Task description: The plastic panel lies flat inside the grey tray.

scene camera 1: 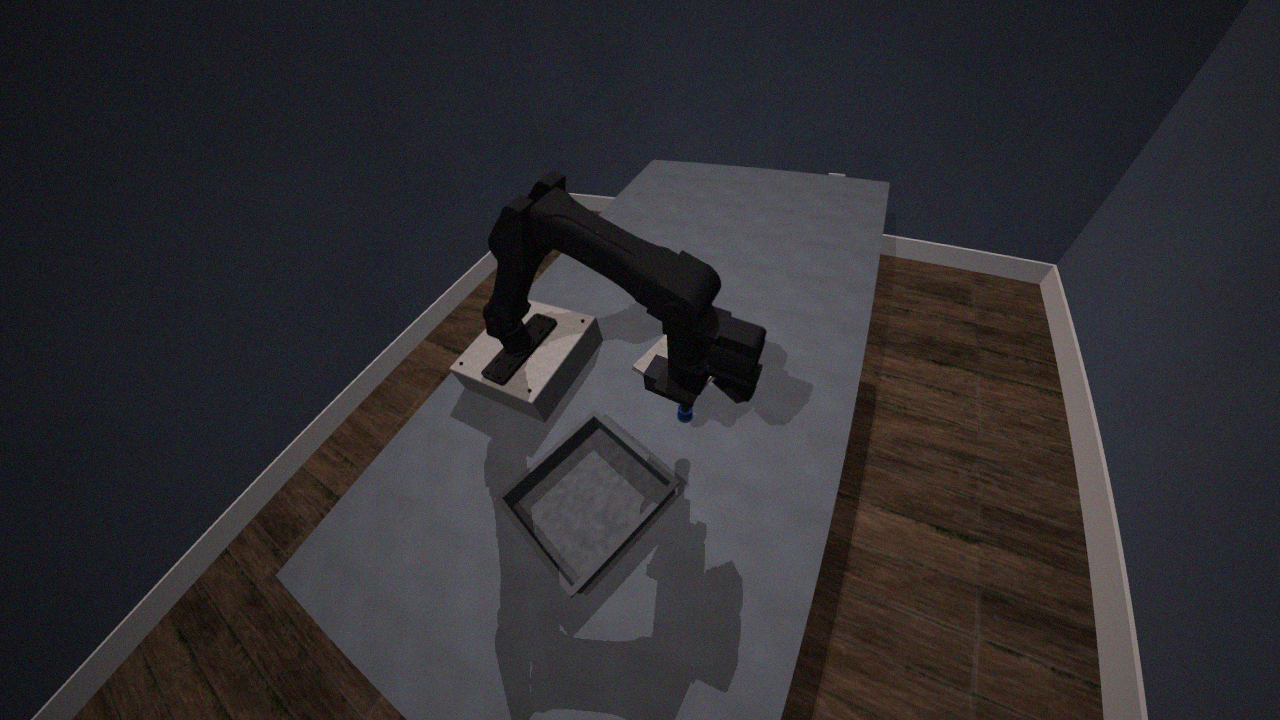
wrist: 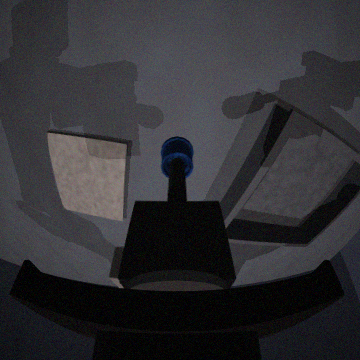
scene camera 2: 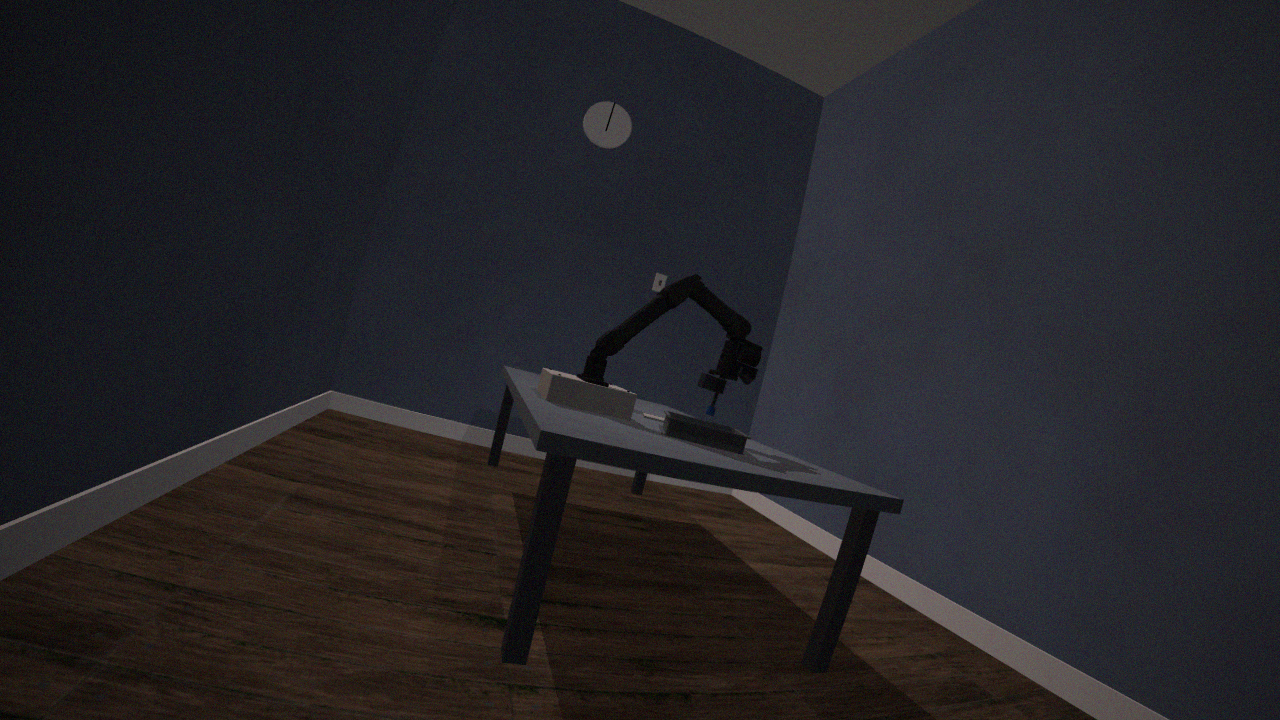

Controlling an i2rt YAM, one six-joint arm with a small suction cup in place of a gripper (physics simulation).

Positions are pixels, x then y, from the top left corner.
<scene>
my suction cup: holds nothing
a plastic panel (wrist: 89, 171): on the table
a grey tray (scene camera 2: 675, 425): on the table
</scene>
